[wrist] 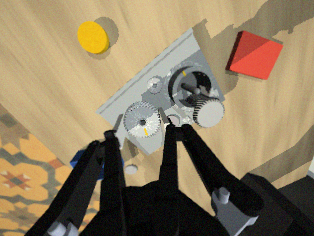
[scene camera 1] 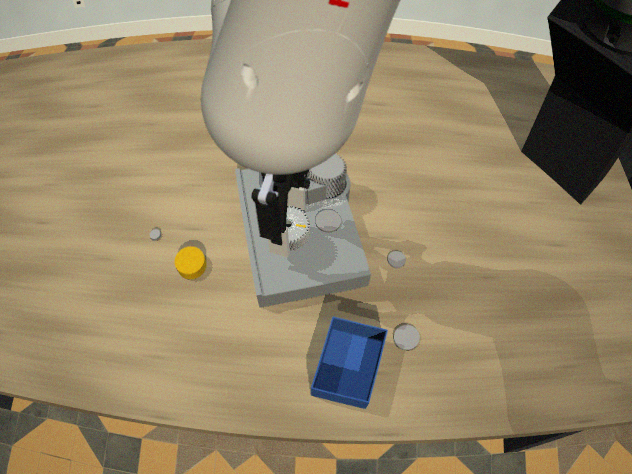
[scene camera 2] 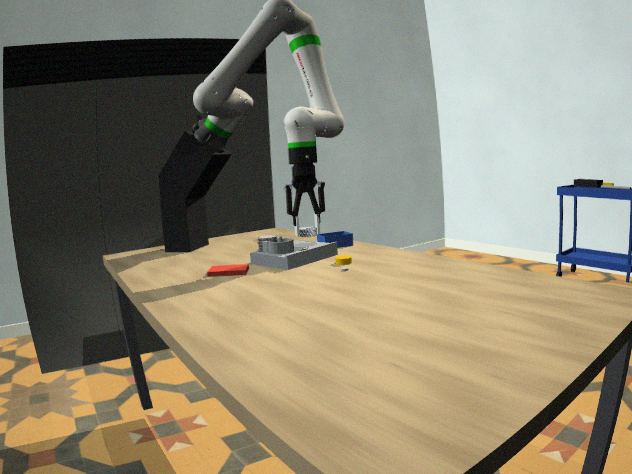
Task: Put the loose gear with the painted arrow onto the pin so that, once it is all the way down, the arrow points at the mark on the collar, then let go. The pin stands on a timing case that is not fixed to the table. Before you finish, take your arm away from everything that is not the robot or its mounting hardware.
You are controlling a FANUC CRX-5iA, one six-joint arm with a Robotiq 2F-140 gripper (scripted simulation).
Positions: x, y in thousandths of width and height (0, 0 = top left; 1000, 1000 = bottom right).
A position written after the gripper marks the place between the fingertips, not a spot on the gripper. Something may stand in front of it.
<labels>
gripper: wrist 454, 498; scene camera 1 456, 491; scene camera 2 487, 495
grey timing case: wrist 549, 282; scene camera 1 520, 556; scene camera 2 450, 537
</labels>
